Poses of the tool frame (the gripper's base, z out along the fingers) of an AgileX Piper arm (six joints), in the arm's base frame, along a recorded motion.
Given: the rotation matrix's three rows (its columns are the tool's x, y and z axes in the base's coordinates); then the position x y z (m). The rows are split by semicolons.
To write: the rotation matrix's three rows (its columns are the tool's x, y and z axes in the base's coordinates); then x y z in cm. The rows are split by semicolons. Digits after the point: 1 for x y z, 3 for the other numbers.
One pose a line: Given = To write
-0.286 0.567 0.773; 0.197 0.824 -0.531; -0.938 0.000 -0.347; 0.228 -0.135 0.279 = -0.286 0.567 0.773; 0.197 0.824 -0.531; -0.938 0.000 -0.347; 22.8 -13.5 27.9
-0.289 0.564 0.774; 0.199 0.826 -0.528; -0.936 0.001 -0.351; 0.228 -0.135 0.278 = -0.289 0.564 0.774; 0.199 0.826 -0.528; -0.936 0.001 -0.351; 22.8 -13.5 27.8
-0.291 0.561 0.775; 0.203 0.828 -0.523; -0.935 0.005 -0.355; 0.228 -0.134 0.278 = -0.291 0.561 0.775; 0.203 0.828 -0.523; -0.935 0.005 -0.355; 22.8 -13.4 27.8
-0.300 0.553 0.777; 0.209 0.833 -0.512; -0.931 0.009 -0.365; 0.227 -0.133 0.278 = -0.300 0.553 0.777; 0.209 0.833 -0.512; -0.931 0.009 -0.365; 22.7 -13.3 27.8
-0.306 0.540 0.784; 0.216 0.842 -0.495; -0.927 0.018 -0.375; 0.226 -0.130 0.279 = -0.306 0.540 0.784; 0.216 0.842 -0.495; -0.927 0.018 -0.375; 22.6 -13.0 27.9
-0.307 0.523 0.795; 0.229 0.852 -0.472; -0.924 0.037 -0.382; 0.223 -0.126 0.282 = -0.307 0.523 0.795; 0.229 0.852 -0.472; -0.924 0.037 -0.382; 22.3 -12.6 28.2
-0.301 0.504 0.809; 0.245 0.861 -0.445; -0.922 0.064 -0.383; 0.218 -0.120 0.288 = -0.301 0.504 0.809; 0.245 0.861 -0.445; -0.922 0.064 -0.383; 21.8 -12.0 28.8
